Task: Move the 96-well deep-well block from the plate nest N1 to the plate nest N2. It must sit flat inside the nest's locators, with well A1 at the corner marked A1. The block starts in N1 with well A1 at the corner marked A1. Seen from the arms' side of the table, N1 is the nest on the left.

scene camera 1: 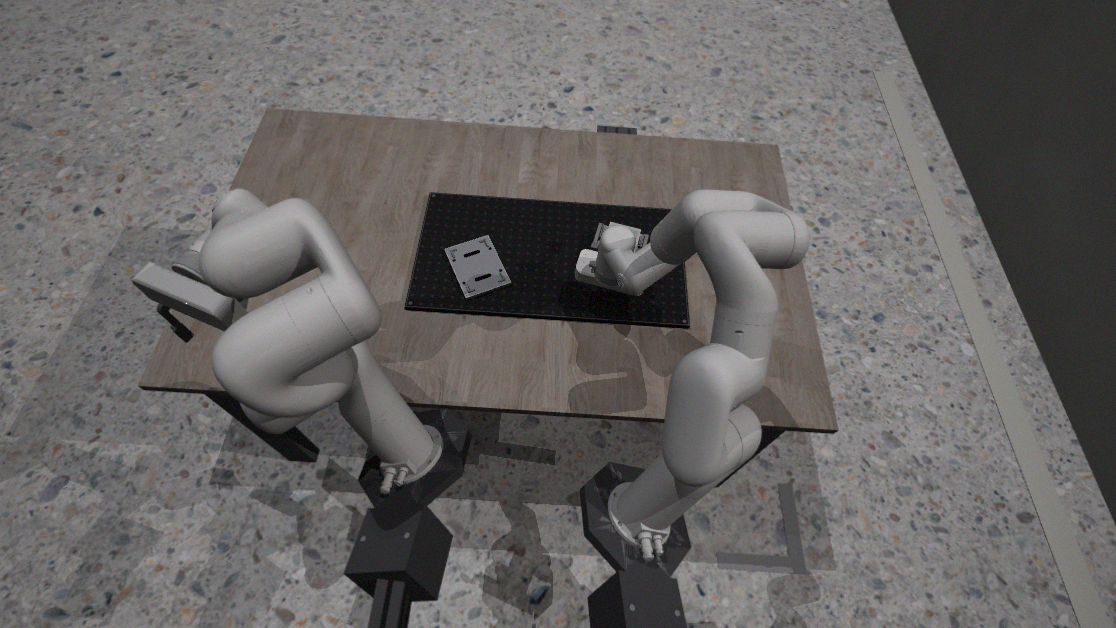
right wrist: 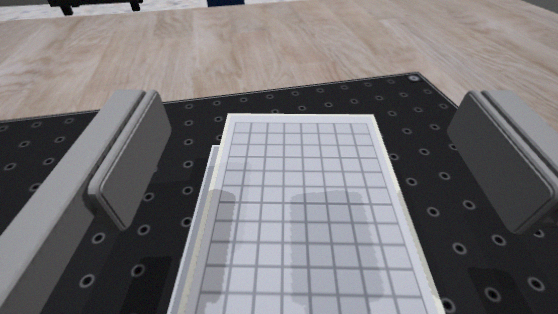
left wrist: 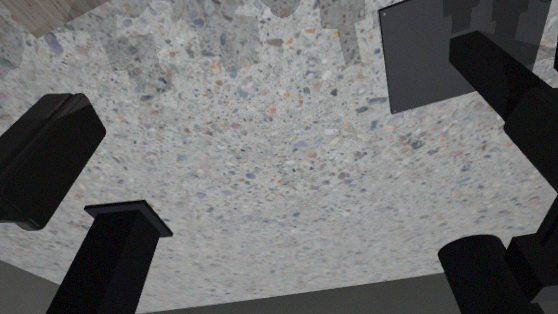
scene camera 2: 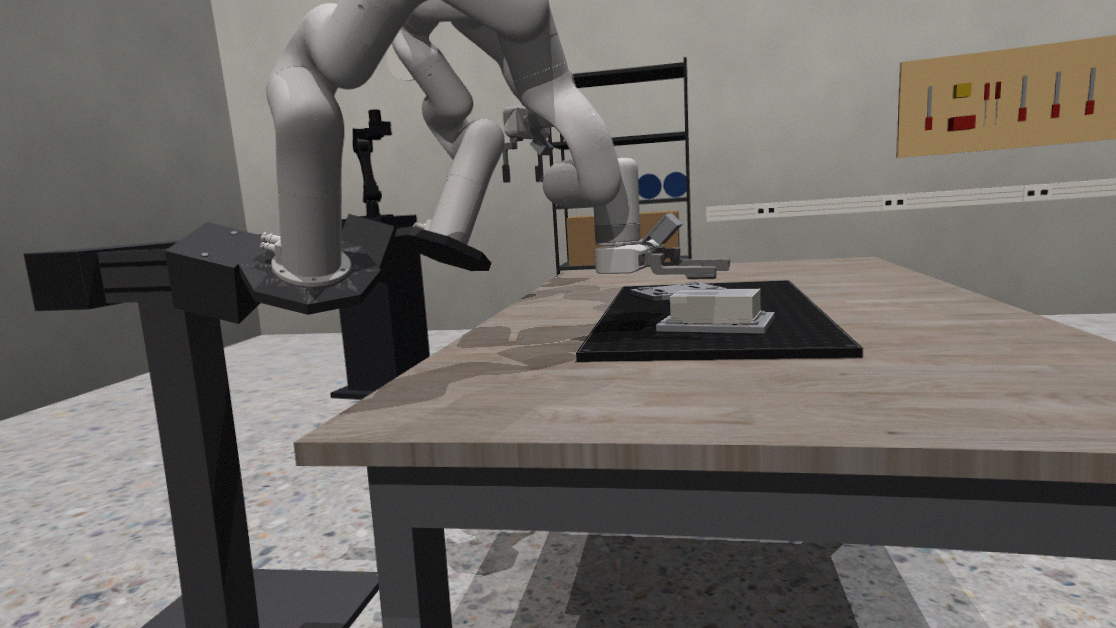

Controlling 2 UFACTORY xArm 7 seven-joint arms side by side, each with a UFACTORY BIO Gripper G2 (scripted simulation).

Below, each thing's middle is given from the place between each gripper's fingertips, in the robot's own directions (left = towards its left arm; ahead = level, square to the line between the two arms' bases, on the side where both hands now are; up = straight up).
I see my right gripper 10 mm short of the pale deep-well block (scene camera 2: pixel 722 306) and 60 mm above it. Also, from my right hand: nest N1 (scene camera 1: pixel 467 269) (130 mm behind, 340 mm to the left, 90 mm below); then nest N2 (scene camera 2: pixel 690 329) (10 mm ahead, 90 mm below).
The nest N1 lies 470 mm ahead of my left hand, 290 mm to the right of it and 280 mm below it. The rest, counted from my left hand: nest N2: 630 mm to the right, 610 mm ahead, 280 mm below; then pale deep-well block: 630 mm to the right, 610 mm ahead, 250 mm below.
